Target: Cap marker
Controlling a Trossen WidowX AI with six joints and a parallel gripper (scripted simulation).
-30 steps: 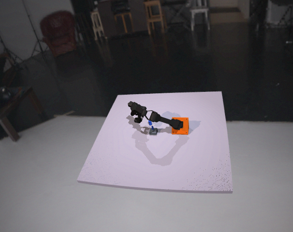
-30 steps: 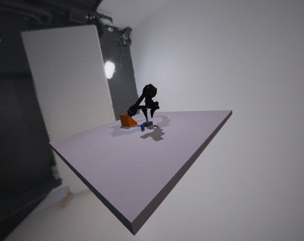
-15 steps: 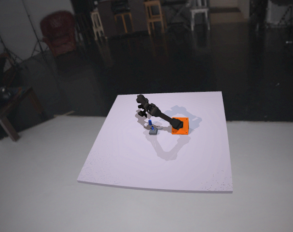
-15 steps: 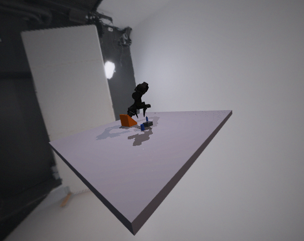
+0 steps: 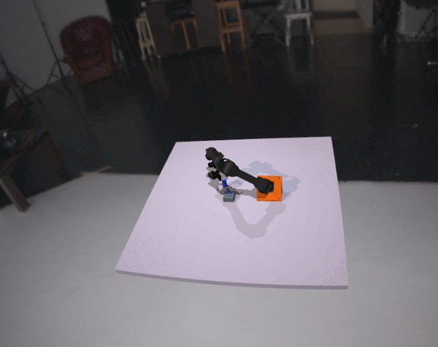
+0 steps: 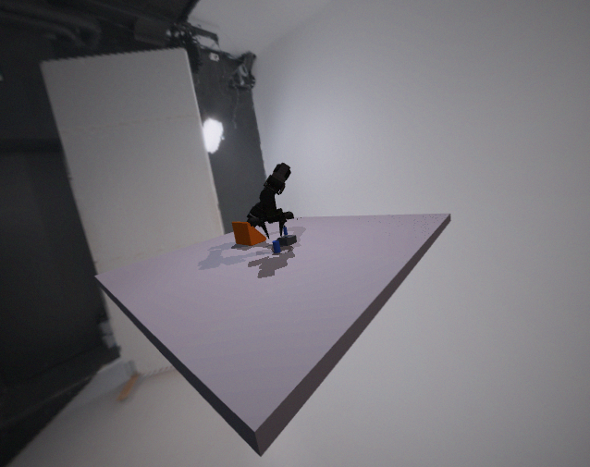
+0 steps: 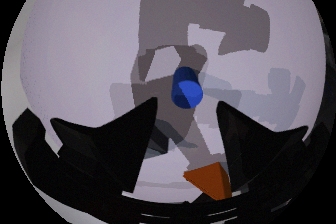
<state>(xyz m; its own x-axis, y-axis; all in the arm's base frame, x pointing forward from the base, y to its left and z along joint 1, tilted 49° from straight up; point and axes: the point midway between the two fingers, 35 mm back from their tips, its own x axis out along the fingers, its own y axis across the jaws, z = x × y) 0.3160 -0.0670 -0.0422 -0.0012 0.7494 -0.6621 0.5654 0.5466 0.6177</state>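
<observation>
The blue cap is 4 cm below my gripper tip. From my gripper tip the other things lie so: holder block 12 cm to the left, 6 cm behind, 5 cm below.
</observation>
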